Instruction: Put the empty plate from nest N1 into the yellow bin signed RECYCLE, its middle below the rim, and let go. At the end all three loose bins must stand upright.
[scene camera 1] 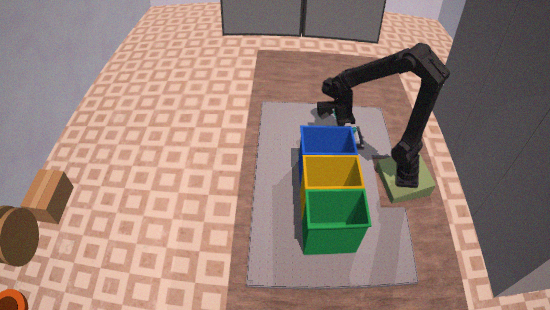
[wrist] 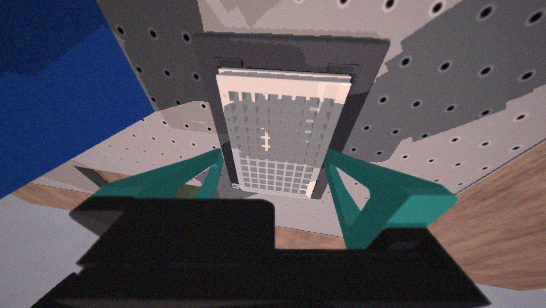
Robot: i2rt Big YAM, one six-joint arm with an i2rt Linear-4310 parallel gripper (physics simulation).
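Pixels of known places: gripper, fingertip midpoint: (wrist: 273, 154); arm's base, origin of the base link: (scene camera 1: 407, 174).
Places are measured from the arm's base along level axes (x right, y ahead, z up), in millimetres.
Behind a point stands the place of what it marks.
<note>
The white gridded plate (wrist: 275, 172) @[x 165, y 249, z -11 mm] (scene camera 1: 356, 136) @[x 158, y 216, z -12 mm] lies flat in its dark nest (wrist: 295, 50) @[x 146, y 346, z -25 mm] (scene camera 1: 361, 144) @[x 132, y 191, z -25 mm], beside the blue bin. In the wrist view, my gripper (wrist: 273, 154) @[x 156, y 269, z -14 mm] (scene camera 1: 346, 123) is open and empty. Its teal fingertips appear on either side of the plate's lower half, slightly outside its long edges; their exact height above the nest is hard to tell. The yellow bin (scene camera 1: 332, 172) @[x -118, y 291, z 66 mm] stands upright between the blue bin (scene camera 1: 327, 140) @[x 9, y 328, z 81 mm] (wrist: 60, 100) @[x 22, y 286, z 17 mm] and the green bin (scene camera 1: 332, 240) @[x -366, y 251, z 58 mm], which are both upright. The RECYCLE sign and the nest's label cannot be read.
The three bins stand in a row on the grey perforated mat (scene camera 1: 275, 240) @[x -355, y 423, z -37 mm] (wrist: 440, 100) @[x 259, y 349, z -37 mm]. My arm rises from a green base block (scene camera 1: 422, 185) @[x -47, y -61, z 7 mm] on the right and reaches over the mat behind the blue bin. The wooden table (scene camera 1: 285, 75) @[x 541, y 594, z -50 mm] surrounds the mat.
</note>
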